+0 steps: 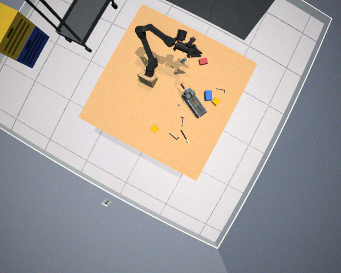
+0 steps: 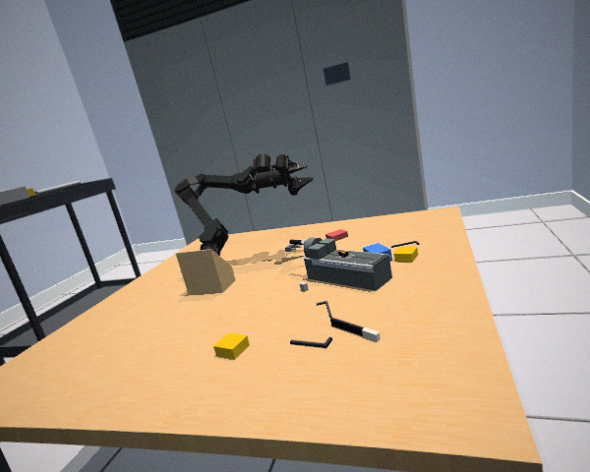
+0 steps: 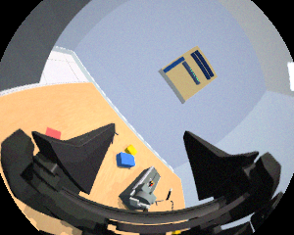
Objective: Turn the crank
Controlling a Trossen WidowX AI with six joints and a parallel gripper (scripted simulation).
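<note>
Right now the dark crank handle is 5 cm behind my gripper tip, 21 cm to the right of it and 19 cm below it. Round my gripper tip: small grey cube (1 cm behind, 34 cm to the right, 29 cm below); blue block (20 cm ahead, 16 cm to the right, 29 cm below); red pointer (10 cm ahead, 28 cm to the right, 22 cm below).
</note>
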